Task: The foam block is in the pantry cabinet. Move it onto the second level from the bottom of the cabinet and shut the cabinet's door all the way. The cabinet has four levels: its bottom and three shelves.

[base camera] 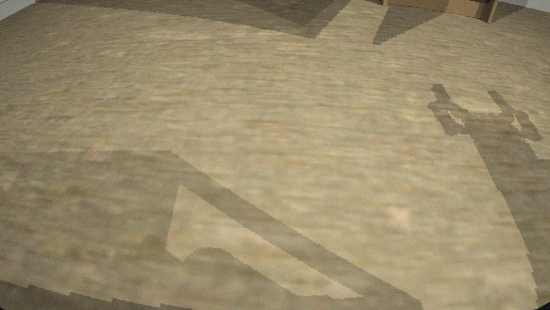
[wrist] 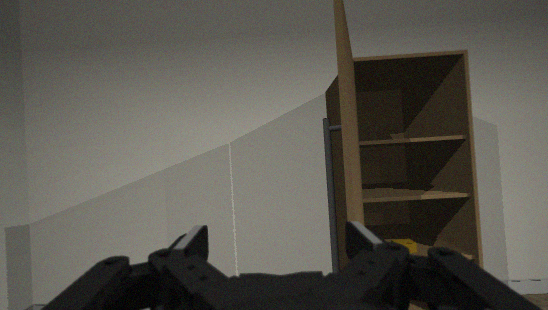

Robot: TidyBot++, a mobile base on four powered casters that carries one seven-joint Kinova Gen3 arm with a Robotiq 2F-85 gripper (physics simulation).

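Frame: origin at the arm's base, x ahead, y left, z up, level; millimetres.
Where they show: gripper, fingertip midpoint: (wrist: 277, 238).
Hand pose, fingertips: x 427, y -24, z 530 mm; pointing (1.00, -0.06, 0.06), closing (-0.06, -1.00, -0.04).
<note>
Things, the pixels of their centre, and the offset from my fingertips. "spot": a spot on its surface instead. Level surfaces: height alone.
- grey bar handle, surface spot: (wrist: 329, 195) spot: 478 mm ahead, 173 mm right, 55 mm down
- yellow foam block, body centre: (wrist: 403, 246) 986 mm ahead, 665 mm right, 405 mm down
- wood-pattern floor, its level: 926 mm down
The pantry cabinet (base camera: 492, 11) (wrist: 474, 165) stands at the right in the wrist view; its foot shows at the top right of the base camera view. Its door (wrist: 348, 125) stands wide open, seen nearly edge-on, with a grey bar handle (wrist: 329, 195) on its left face. The yellow foam block (wrist: 404, 244) lies on the lowest of the three shelves, the second level from the bottom, partly hidden behind my right finger. My gripper (wrist: 277, 238) is open and empty, away from the cabinet, which lies beyond it to the right. The cabinet's bottom level is mostly hidden by the gripper.
Grey walls (wrist: 125, 100) stand behind and left of the cabinet. The wood-pattern floor (base camera: 300, 125) stretches between the base and the cabinet. Shadows of the arm and open gripper fall on the floor at the right, and other shadows lie near the cabinet.
</note>
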